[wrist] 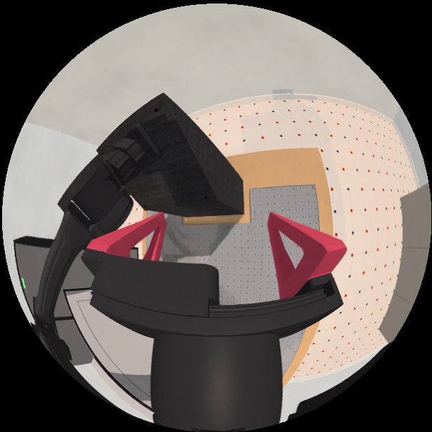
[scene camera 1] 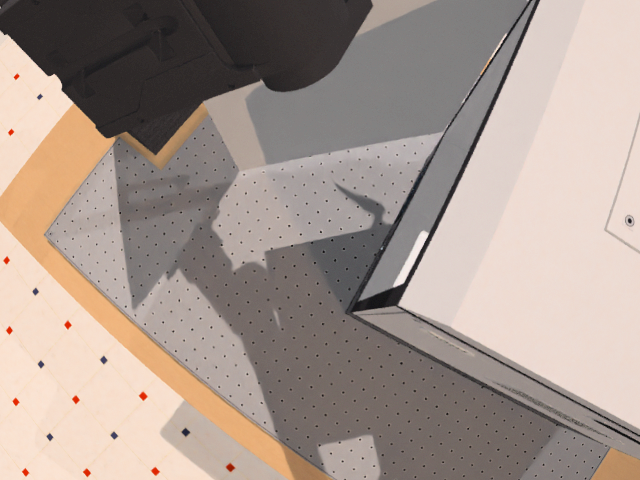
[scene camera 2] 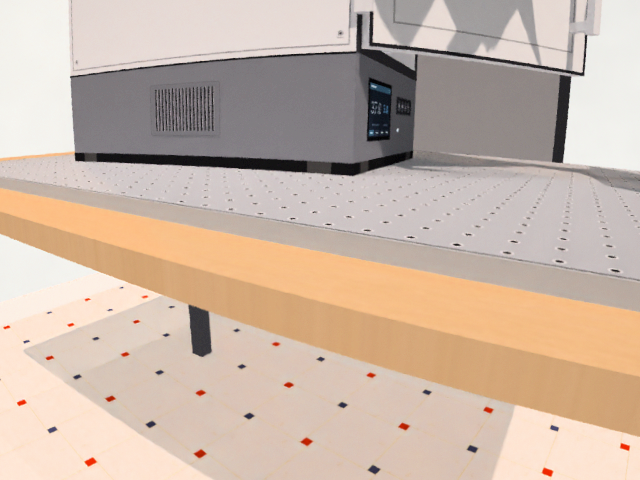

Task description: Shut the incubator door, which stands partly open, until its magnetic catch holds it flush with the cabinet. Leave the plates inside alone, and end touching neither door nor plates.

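The incubator (scene camera 1: 542, 180) (scene camera 2: 206, 31) is a white cabinet on a dark grey base with a lit display. In scene camera 2 its door (scene camera 2: 480, 28) stands out from the cabinet's front corner, partly open, with a handle (scene camera 2: 595, 15) at the far edge. The door's upper part is cut off by the frame. In scene camera 1 I cannot tell the door from the cabinet. A white incubator panel (wrist: 120, 345) shows at the wrist view's lower left. My gripper (wrist: 216, 217) is open, with red fingers wide apart and nothing between them; no contact shows. The plates do not show.
A dark block (scene camera 1: 160, 129) (wrist: 215, 170) stands near the perforated board (scene camera 1: 320, 372) (scene camera 2: 465, 201) (wrist: 245, 270). The dark arm (scene camera 1: 305, 46) crosses the top of scene camera 1. A grey-beige panel (scene camera 2: 485, 108) stands beyond the door. A dark grey unit (wrist: 37, 270) with a green light is at wrist-view left.
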